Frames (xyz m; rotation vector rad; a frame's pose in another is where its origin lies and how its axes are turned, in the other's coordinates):
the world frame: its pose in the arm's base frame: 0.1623 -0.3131 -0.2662 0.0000 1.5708 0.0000
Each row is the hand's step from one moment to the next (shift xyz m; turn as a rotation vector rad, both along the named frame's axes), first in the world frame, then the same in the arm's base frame.
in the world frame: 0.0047 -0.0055 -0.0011 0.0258 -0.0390 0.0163
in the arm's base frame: -0.0011 -0.0055 -0.0047 0.0163 -0.0390 -0.0258
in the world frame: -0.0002 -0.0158 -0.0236 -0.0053 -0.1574 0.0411
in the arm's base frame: -0.0236 -0.0158 0.0002 0.0411 -0.1574 0.0053
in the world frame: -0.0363 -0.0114 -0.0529 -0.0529 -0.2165 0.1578
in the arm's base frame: -0.0529 -0.0114 0.0363 0.1578 -0.2165 0.0529
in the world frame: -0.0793 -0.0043 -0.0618 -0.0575 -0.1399 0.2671
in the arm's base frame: -0.0618 -0.0043 0.0793 0.2671 -0.1399 0.0575
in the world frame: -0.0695 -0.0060 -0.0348 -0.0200 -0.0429 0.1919
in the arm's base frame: -0.0348 -0.0060 0.0695 0.1919 -0.0429 0.0200
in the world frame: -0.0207 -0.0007 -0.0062 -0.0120 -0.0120 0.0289
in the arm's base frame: -0.0062 -0.0007 0.0207 0.0289 -0.0120 0.0120
